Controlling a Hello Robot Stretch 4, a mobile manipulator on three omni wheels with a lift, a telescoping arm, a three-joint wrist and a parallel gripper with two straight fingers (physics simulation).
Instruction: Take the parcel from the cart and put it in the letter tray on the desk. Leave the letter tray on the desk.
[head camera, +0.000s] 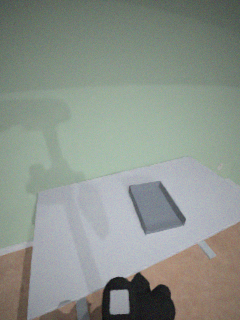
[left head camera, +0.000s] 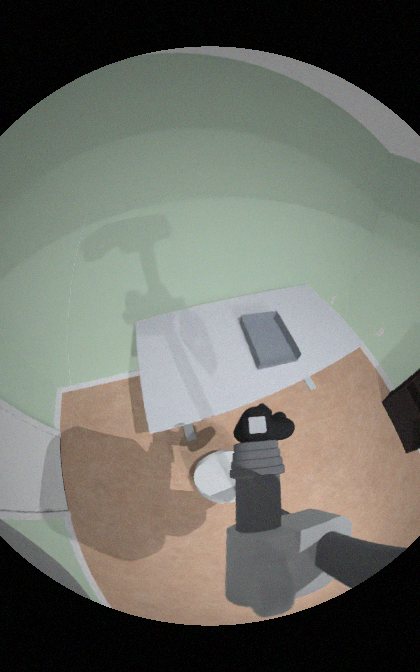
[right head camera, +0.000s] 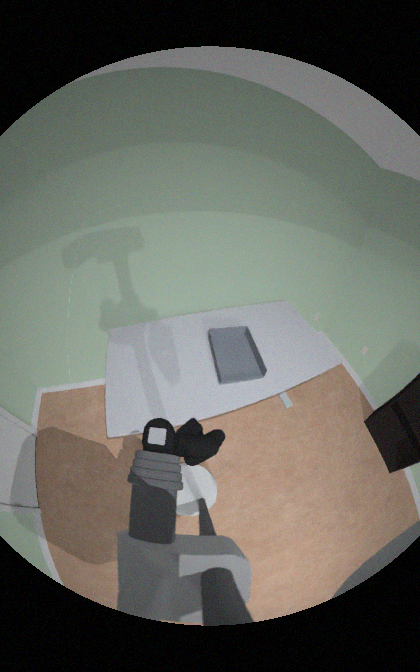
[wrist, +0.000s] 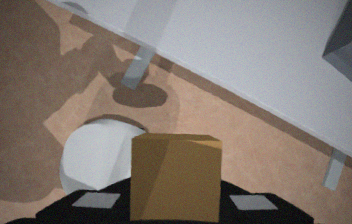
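Where they show: gripper, fingertip midpoint: (wrist: 174, 189); robot's base at its link origin: (left head camera: 222, 475) (wrist: 116, 163).
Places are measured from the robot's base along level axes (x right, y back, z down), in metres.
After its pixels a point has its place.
The parcel, a brown box (wrist: 176, 177) {x 0.071, y -0.213, z -0.927 m}, is held between the fingers of my gripper (wrist: 174, 189) {x 0.087, y -0.202, z -0.875 m} (head camera: 138, 301) (left head camera: 264, 424) (right head camera: 183, 441). In the head views the parcel cannot be made out. The grey letter tray (head camera: 156, 207) {x 0.278, y -0.762, z -0.695 m} (left head camera: 270, 340) {x 0.278, y -0.764, z -0.695 m} (right head camera: 236, 355) lies on the white desk (head camera: 202, 200) {x 0.638, y -0.812, z -0.693 m} (left head camera: 322, 320) {x 0.754, y -0.953, z -0.692 m} (right head camera: 295, 340) (wrist: 260, 60) {x 0.079, y -0.459, z -0.693 m}, right of the desk's middle, with its open side up. A dark corner of the tray also shows at the upper right of the wrist view. The gripper is in front of the desk's near edge, short of the tray. The cart does not show.
Desk feet (left head camera: 189, 432) (left head camera: 310, 384) (wrist: 137, 69) (wrist: 334, 172) stick out below the near edge. A white round shape (left head camera: 214, 475) {x -0.061, y -0.011, z -0.187 m} (right head camera: 200, 490) (wrist: 97, 157) {x -0.060, y -0.003, z -0.187 m} is low beneath the arm. A dark shelf unit (left head camera: 407, 415) {x 2.261, y -0.073, z -0.074 m} (right head camera: 395, 440) stands at the right. A green wall is behind the desk.
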